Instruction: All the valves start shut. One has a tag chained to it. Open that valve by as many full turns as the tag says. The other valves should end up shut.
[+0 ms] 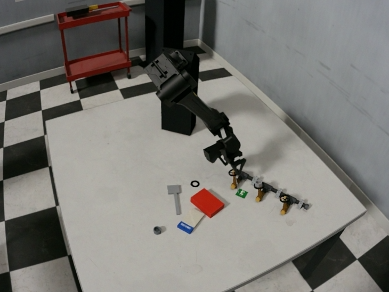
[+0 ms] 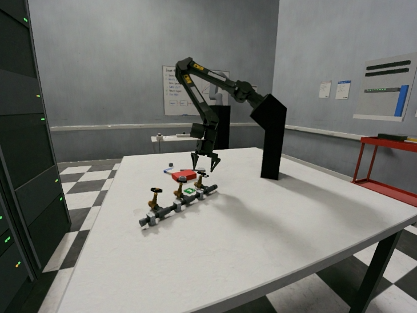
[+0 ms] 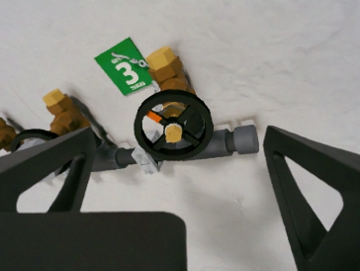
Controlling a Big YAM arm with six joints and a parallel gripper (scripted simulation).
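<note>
Right now the green tag is 100 mm below my hand, 80 mm ahead of it and 20 mm to the right of it. Round my hand: grey t-shaped tool (230 mm to the right, 120 mm behind, 90 mm below); card (270 mm to the right, 90 mm below, 20 mm ahead); red box (160 mm to the right, 80 mm below, 10 mm ahead).
</note>
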